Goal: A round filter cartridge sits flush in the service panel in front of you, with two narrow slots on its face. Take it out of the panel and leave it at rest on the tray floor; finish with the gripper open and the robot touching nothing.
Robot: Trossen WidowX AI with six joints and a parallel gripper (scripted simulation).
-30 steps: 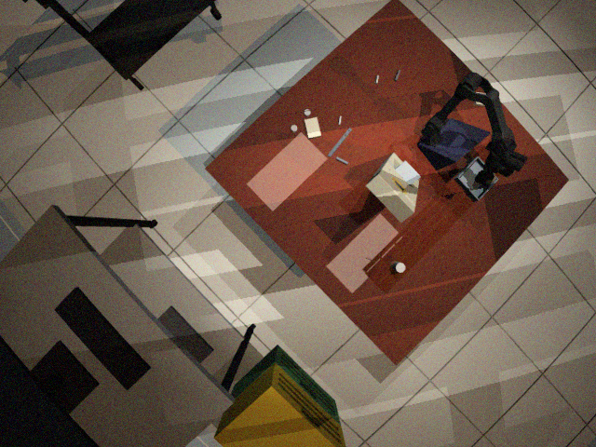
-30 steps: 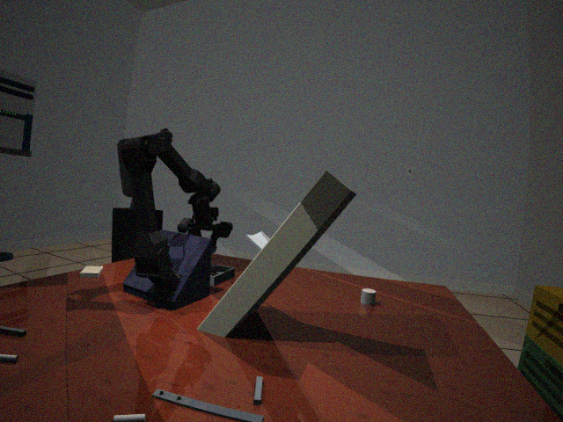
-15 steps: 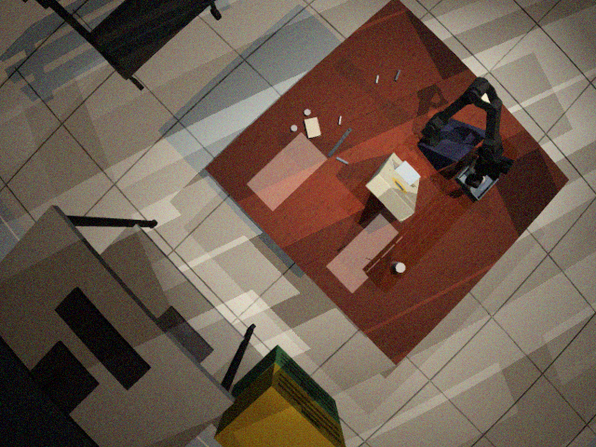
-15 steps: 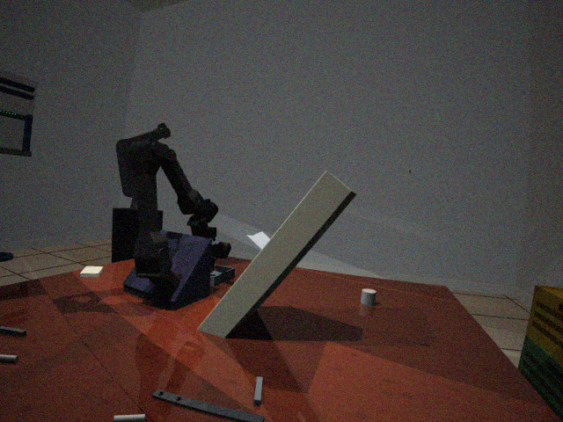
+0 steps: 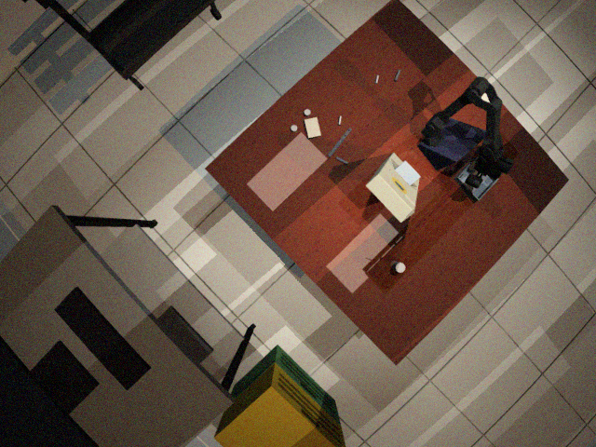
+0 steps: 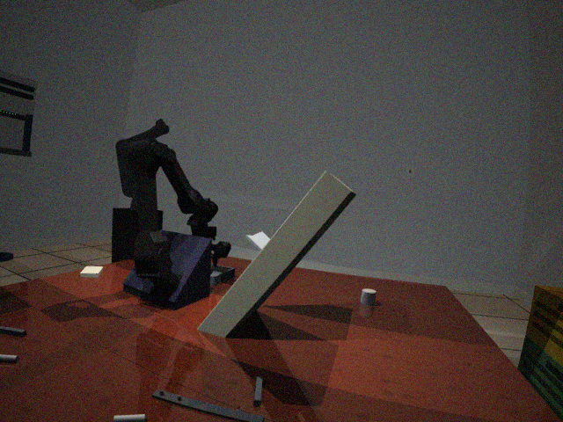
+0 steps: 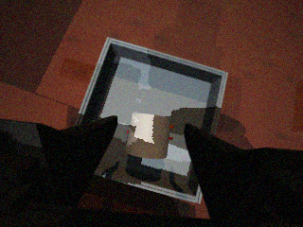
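Now: the round white filter cartridge 2 cm to the right of my gripper tip and 2 cm below it. Round my gripper tip: grey-blue tray 1 cm to the left, 4 cm below.
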